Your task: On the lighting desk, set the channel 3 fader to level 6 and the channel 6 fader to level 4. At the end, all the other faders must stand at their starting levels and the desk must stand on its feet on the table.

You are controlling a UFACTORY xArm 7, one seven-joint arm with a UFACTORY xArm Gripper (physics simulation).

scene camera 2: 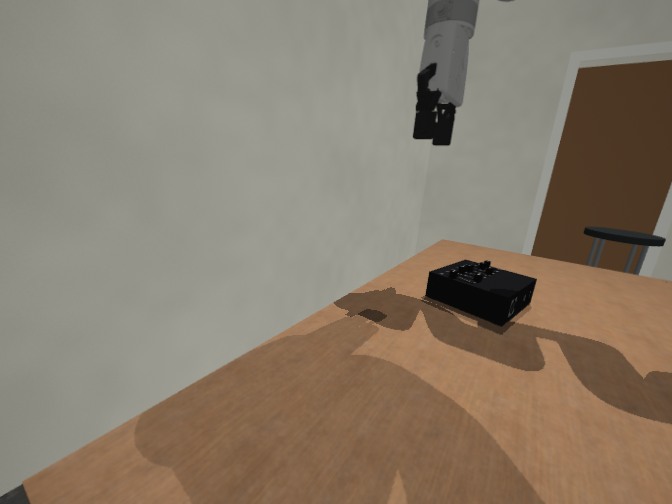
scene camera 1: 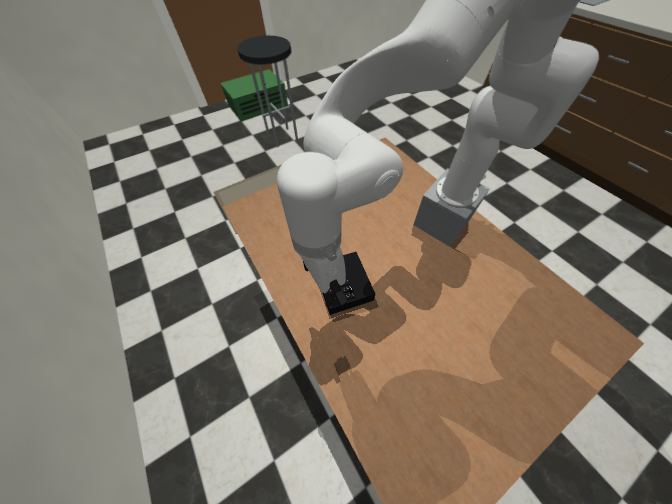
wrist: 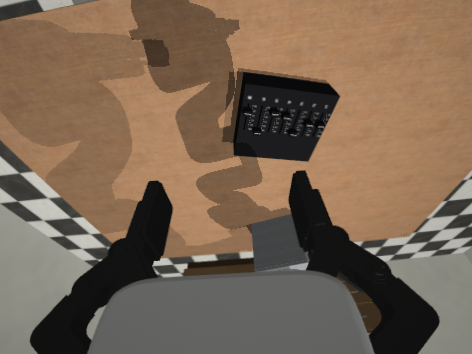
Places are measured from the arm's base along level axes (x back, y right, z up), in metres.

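Where they show: gripper, fingertip midpoint: (scene camera 2: 432, 142) (scene camera 1: 322, 284) (wrist: 228, 189); arm's base, origin of the base link: (scene camera 1: 456, 191).
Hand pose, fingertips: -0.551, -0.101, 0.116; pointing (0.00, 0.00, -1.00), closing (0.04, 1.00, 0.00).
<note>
Each offset is from my fingertips to the centre of the thing, as dx, dy, dz. Level surfaces: height alone.
The black lighting desk {+0.114, +0.086, -0.257} (scene camera 1: 360, 273) (scene camera 2: 466, 298) (wrist: 272, 149) stands flat on the table. In the wrist view its faders run in a row under small marks, too small to read. The channel 6 fader {+0.109, +0.040, -0.229} (wrist: 256, 131), second from left, and the channel 3 fader {+0.120, +0.105, -0.229} (wrist: 292, 132), third from right, both sit at the slot end away from the marks. The other knobs stand higher at mixed heights; level numbers are unreadable. My gripper (scene camera 2: 433, 136) (wrist: 228, 189) is open and empty, high above the table; the desk lies beyond the right finger in the wrist view. In scene camera 1 the arm partly hides the desk.
The wooden table {dz -0.291} (scene camera 1: 434, 347) (scene camera 2: 325, 406) (wrist: 400, 60) carries the arm's grey base block (scene camera 1: 442, 217) (wrist: 277, 242) and the arm's shadows. A wall runs behind the table's edge in scene camera 2. A stool (scene camera 1: 264, 49) (scene camera 2: 624, 237) and a green crate (scene camera 1: 244, 86) stand on the floor beyond.
</note>
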